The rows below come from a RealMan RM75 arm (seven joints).
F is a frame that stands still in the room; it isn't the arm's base.
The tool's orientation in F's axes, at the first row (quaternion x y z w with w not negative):
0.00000 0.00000 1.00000 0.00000
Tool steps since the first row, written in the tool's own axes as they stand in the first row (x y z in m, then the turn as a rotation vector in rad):
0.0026 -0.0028 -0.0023 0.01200 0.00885 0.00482
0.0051 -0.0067 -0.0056 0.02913 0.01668 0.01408
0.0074 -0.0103 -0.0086 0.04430 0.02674 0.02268
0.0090 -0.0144 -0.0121 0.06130 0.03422 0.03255
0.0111 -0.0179 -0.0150 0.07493 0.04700 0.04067
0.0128 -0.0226 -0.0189 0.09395 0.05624 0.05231
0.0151 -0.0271 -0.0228 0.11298 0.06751 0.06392
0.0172 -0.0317 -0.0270 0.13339 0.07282 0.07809
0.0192 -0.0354 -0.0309 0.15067 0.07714 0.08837
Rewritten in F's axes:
-0.0026 0.0028 -0.0023 -0.01200 -0.00885 0.00482
-0.0051 0.0067 -0.0056 -0.02913 -0.01668 0.01408
-0.0074 0.0103 -0.0086 -0.04430 -0.02674 0.02268
-0.0090 0.0144 -0.0121 -0.06130 -0.03422 0.03255
-0.0111 0.0179 -0.0150 -0.07493 -0.04700 0.04067
-0.0128 0.0226 -0.0189 -0.09395 -0.05624 0.05231
-0.0151 0.0271 -0.0228 -0.11298 -0.06751 0.06392
-0.0172 0.0317 -0.0270 -0.13339 -0.07282 0.07809
-0.0192 0.0354 -0.0309 -0.15067 -0.07714 0.08837

